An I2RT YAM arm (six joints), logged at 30 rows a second.
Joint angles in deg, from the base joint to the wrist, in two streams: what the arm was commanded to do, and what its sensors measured. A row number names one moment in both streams.
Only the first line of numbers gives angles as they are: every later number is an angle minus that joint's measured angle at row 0.
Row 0, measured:
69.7 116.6 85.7 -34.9 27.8 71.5
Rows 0 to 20, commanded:
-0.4 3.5 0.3 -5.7 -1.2 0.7
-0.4 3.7 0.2 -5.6 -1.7 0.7
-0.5 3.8 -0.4 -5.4 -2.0 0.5
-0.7 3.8 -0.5 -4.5 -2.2 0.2
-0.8 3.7 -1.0 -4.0 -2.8 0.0
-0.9 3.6 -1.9 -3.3 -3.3 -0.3
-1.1 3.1 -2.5 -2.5 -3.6 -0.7
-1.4 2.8 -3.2 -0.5 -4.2 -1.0
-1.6 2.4 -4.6 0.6 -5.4 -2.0
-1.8 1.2 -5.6 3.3 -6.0 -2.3
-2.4 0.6 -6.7 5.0 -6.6 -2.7
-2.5 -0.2 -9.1 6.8 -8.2 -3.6
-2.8 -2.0 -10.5 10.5 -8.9 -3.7
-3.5 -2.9 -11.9 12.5 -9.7 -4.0
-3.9 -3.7 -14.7 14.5 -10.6 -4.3
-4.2 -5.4 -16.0 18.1 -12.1 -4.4
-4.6 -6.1 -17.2 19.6 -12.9 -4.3
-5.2 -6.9 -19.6 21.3 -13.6 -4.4
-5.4 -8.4 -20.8 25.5 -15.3 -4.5
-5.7 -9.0 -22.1 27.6 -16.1 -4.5
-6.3 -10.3 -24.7 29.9 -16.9 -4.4
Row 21, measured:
-5.1 -9.5 -19.2 22.9 -11.2 -3.7
